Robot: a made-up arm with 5 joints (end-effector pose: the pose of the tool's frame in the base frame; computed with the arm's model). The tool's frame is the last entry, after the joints. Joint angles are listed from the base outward.
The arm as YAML. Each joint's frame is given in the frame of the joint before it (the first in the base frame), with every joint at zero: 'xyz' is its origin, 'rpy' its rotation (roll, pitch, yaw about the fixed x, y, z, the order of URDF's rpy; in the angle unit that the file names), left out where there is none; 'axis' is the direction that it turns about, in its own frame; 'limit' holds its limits. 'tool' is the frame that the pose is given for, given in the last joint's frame.
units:
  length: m
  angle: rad
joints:
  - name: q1
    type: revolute
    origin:
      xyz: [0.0, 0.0, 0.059]
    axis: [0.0, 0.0, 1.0]
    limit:
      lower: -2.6
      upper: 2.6
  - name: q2
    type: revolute
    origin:
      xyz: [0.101, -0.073, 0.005]
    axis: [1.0, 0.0, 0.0]
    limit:
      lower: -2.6
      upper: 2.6
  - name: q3
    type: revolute
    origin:
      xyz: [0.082, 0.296, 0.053]
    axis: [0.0, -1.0, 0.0]
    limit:
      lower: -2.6
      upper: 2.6
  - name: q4
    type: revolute
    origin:
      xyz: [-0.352, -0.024, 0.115]
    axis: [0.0, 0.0, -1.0]
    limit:
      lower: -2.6
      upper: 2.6
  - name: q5
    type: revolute
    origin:
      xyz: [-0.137, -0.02, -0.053]
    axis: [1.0, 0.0, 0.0]
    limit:
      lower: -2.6
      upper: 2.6
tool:
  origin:
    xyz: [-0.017, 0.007, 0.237]
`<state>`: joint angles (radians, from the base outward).
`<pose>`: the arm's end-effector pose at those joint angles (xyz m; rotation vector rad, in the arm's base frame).
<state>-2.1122 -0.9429 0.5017 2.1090 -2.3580</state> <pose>-0.0303 -0.1031 -0.2727 -0.3625 -1.5540 1.2092</pose>
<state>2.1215 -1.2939 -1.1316 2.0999 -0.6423</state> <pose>-0.4451 0.1225 -0.1797 -0.7245 -1.2081 -1.1706</pose>
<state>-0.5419 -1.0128 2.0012 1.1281 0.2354</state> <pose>-0.0554 -0.3167 -0.5277 0.0806 -1.8028 0.0374</pose>
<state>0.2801 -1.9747 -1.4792 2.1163 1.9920</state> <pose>0.0508 0.2251 -0.6276 -1.2254 -2.0442 0.0180</pose>
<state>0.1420 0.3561 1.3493 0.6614 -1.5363</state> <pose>-0.0279 0.5249 0.0032 -0.5032 -0.3398 -1.2462</pose>
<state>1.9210 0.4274 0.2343 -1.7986 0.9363</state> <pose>0.0058 0.0256 0.3419 -0.2092 -0.8730 -2.3144</pose>
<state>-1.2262 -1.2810 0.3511 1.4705 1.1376</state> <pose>-0.1038 0.4267 -0.3199 -0.7829 -1.3796 -1.2274</pose>
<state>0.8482 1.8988 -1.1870 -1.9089 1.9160</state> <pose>0.2820 -0.0537 0.2246 -0.2976 -0.9049 -0.7930</pose>
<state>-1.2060 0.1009 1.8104 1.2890 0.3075</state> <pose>0.3503 0.1184 -0.3724 0.2510 -2.4921 -1.3538</pose>
